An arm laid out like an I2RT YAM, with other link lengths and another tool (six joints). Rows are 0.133 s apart.
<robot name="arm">
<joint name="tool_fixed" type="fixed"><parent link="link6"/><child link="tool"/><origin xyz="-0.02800 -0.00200 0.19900" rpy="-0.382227 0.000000 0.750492"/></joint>
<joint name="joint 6" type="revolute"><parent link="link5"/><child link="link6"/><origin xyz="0.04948 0.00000 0.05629" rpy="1.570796 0.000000 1.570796"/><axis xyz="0 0 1"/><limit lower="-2.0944" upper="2.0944"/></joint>
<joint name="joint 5" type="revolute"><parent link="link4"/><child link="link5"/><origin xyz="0.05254 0.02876 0.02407" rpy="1.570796 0.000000 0.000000"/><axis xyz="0 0 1"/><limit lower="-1.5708" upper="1.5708"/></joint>
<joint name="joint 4" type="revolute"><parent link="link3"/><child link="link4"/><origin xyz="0.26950 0.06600 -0.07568"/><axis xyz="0 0 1"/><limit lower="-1.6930" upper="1.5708"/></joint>
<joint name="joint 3" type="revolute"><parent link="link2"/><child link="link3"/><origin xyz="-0.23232 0.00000 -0.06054" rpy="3.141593 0.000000 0.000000"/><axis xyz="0 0 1"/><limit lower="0.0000" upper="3.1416"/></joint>
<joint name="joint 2" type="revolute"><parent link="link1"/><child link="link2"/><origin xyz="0.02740 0.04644 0.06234" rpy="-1.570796 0.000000 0.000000"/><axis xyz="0 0 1"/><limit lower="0.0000" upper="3.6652"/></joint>
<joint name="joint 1" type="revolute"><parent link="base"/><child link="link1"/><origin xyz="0.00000 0.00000 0.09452"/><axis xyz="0 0 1"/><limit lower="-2.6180" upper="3.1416"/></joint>
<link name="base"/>
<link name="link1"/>
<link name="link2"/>
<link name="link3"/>
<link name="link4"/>
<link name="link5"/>
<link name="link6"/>
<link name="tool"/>
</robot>
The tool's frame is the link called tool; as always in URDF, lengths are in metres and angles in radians.
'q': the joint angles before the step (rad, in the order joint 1, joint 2, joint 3, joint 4, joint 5, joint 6). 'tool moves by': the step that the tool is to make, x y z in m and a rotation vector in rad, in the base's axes. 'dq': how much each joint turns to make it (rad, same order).
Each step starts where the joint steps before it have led.
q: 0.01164, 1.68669, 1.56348, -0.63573, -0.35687, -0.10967
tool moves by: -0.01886, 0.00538, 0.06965, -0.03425, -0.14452, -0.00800
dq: 0.03927, -0.16249, 0.00002, -0.01908, 0.06102, -0.00001
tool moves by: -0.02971, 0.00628, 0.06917, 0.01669, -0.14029, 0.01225
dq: 0.01603, -0.15758, -0.00004, -0.01372, -0.00113, 0.00954
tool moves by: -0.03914, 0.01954, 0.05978, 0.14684, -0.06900, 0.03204
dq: 0.01262, -0.13008, -0.00038, -0.00763, -0.07437, 0.12895
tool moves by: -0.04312, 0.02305, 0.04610, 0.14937, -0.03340, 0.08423
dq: 0.00229, -0.09841, 0.00001, 0.00038, -0.12168, 0.12703
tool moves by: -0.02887, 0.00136, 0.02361, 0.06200, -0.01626, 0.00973
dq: -0.00345, -0.07819, 0.00002, -0.02596, -0.02634, 0.06408
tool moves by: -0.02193, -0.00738, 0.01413, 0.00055, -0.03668, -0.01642
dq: -0.01639, -0.07057, 0.00000, -0.03508, 0.00040, -0.00229
